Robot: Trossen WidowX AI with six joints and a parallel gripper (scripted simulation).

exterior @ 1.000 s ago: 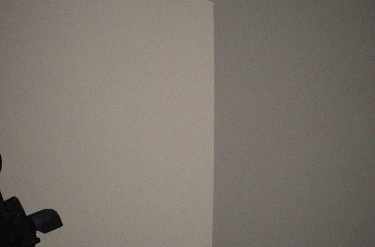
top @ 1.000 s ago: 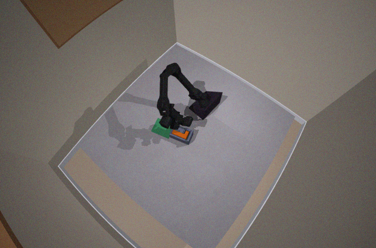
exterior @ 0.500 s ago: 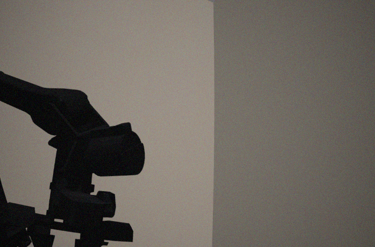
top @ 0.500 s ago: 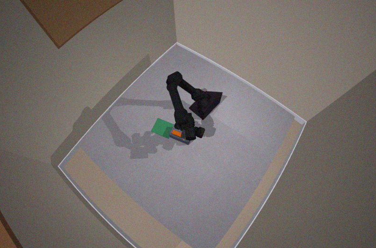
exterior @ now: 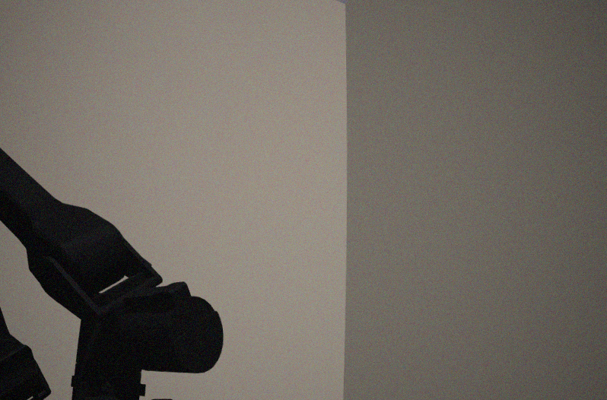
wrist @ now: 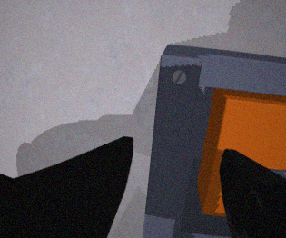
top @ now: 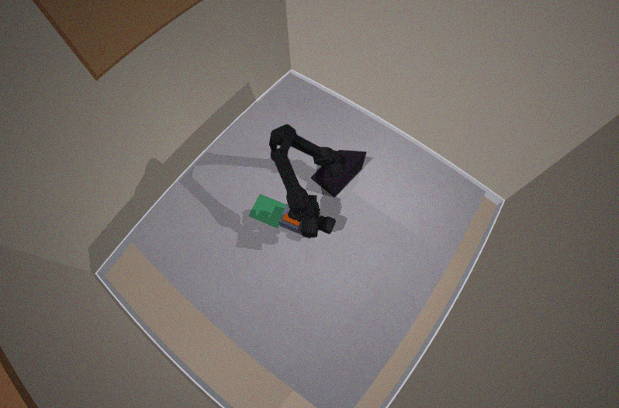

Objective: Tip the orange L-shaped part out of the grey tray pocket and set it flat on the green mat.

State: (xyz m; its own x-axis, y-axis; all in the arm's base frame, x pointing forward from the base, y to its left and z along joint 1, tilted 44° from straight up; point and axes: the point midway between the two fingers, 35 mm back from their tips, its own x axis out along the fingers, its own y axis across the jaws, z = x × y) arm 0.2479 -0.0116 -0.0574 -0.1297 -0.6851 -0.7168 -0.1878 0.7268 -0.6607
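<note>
Now: gripper tip 6 cm to the left of the orange L-shaped part and 2 cm above it.
</note>
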